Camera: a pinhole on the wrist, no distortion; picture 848 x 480 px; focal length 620.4 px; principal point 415.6 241.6 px. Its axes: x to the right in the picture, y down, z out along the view. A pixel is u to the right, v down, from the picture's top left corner.
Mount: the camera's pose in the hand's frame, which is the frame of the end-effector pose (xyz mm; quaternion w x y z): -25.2 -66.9 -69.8 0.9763 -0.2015 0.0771 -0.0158
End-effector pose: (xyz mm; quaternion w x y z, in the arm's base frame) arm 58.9 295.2 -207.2 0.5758 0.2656 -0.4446 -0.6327
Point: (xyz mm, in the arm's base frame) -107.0 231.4 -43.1
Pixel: 610.8 255.0
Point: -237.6 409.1 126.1
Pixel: 353.7 240.8
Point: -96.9 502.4 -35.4
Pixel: 109.5 253.4
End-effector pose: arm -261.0 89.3 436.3 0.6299 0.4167 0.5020 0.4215
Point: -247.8 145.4 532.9
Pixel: outside the picture
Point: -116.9 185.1 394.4
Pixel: 747.9 123.2
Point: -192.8 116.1 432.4
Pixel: 564.7 263.2
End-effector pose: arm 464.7 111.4 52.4 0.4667 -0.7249 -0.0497 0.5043
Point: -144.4 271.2 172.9
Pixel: 31.6 104.2
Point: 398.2 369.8 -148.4
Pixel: 807.3 188.5
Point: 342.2 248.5 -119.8
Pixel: 622.0 332.3
